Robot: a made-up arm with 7 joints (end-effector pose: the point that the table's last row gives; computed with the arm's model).
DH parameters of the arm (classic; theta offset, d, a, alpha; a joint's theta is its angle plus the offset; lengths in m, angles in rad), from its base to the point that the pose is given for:
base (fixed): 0 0 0 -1.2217
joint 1: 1.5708 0 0 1.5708
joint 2: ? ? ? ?
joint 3: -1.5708 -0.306 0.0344 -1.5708
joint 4: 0 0 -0.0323 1.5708
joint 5: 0 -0.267 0 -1.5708
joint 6: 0 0 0 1.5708
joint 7: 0 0 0 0
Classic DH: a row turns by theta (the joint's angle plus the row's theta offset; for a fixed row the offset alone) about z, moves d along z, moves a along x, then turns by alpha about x.
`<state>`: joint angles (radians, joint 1 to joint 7).
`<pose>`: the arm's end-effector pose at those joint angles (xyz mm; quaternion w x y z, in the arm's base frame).
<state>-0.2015 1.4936 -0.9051 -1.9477 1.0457 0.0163 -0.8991</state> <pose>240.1 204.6 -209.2 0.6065 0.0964 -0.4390 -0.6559</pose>
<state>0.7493 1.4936 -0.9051 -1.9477 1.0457 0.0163 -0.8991</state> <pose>-77.4 233.2 -287.9 0.8307 -0.1276 -0.1144 -0.5297</pose>
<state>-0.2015 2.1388 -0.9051 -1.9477 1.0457 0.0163 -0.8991</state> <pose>213.2 311.4 -29.8 0.5748 0.3202 -0.2200 -0.7202</pose>
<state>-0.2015 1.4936 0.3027 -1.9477 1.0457 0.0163 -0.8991</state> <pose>279.1 224.5 122.4 0.2817 0.4384 -0.7308 -0.4410</pose>
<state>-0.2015 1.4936 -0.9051 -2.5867 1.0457 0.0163 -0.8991</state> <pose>159.5 73.7 -139.2 0.4409 -0.1381 -0.5747 -0.6755</pose>
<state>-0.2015 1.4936 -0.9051 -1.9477 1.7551 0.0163 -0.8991</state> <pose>240.1 204.6 -209.2 0.7949 -0.0671 -0.4455 -0.4064</pose>
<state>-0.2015 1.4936 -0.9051 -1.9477 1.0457 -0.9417 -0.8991</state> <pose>240.1 204.6 -209.2 0.3775 0.1162 -0.8002 -0.4514</pose>
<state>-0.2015 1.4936 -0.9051 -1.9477 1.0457 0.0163 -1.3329</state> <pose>240.1 204.6 -209.2 0.4511 0.1886 -0.4079 -0.7710</pose>
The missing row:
joint 2: 1.2217 0 0 -1.5708
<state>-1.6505 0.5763 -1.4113 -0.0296 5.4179 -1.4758 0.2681</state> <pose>559.4 96.6 84.4 0.1963 0.1011 -0.2701 -0.9372</pose>
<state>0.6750 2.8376 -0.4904 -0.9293 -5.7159 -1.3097 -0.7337</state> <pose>360.8 317.6 251.2 0.0556 0.2397 -0.0731 -0.9665</pose>
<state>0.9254 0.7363 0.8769 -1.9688 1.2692 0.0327 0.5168</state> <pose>8.9 356.4 -112.8 0.5765 -0.0302 -0.7251 0.3754</pose>
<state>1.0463 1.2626 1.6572 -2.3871 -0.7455 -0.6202 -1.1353</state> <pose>83.3 212.4 154.2 0.4933 -0.6522 -0.1103 0.5649</pose>
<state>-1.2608 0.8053 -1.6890 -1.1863 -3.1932 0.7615 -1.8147</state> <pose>475.5 18.1 -191.1 0.6387 -0.3635 -0.3514 -0.5800</pose>
